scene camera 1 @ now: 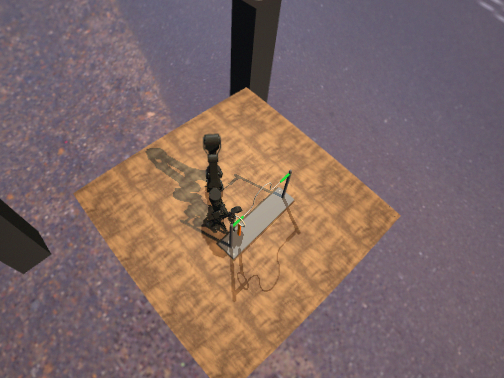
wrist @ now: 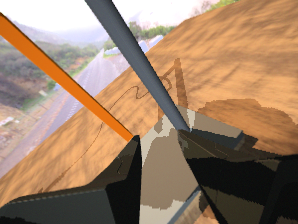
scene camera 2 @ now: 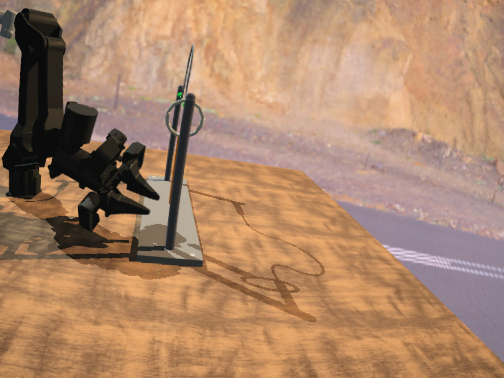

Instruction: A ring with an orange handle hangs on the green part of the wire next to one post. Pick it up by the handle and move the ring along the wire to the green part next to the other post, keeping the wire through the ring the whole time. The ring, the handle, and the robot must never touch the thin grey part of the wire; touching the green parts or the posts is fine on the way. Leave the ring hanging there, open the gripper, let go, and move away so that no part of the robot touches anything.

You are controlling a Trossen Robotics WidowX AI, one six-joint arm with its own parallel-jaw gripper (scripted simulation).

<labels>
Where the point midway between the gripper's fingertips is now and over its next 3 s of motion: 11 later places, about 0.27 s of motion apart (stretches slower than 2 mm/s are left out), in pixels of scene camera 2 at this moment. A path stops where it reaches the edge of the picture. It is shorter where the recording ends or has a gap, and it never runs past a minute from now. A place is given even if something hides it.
My gripper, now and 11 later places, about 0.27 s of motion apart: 154, 205; 139, 212; 126, 212; 127, 208; 142, 196; 151, 189; 157, 190; 164, 192; 171, 193; 178, 195; 185, 196; 190, 197
</labels>
